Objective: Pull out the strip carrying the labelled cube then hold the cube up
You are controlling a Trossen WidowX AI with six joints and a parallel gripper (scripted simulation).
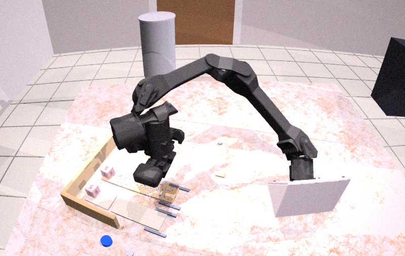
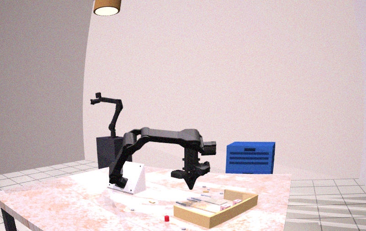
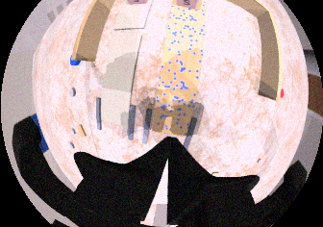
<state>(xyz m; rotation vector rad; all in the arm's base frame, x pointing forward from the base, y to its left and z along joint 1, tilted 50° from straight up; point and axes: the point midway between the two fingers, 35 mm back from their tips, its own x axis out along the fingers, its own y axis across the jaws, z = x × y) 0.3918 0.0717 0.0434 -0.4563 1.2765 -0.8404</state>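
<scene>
Now: gripper tip 70 mm short of the beige strip, 80 mm to the right of it and 70 mm above it. Also, from my gripper tip: blue disc 140 mm ahead, 180 mm to the left, 70 mm below; red cylinder 20 mm ahead, 230 mm to the right, 60 mm below; tan chip 160 mm behind, 80 mm to the right, 70 mm below.
</scene>
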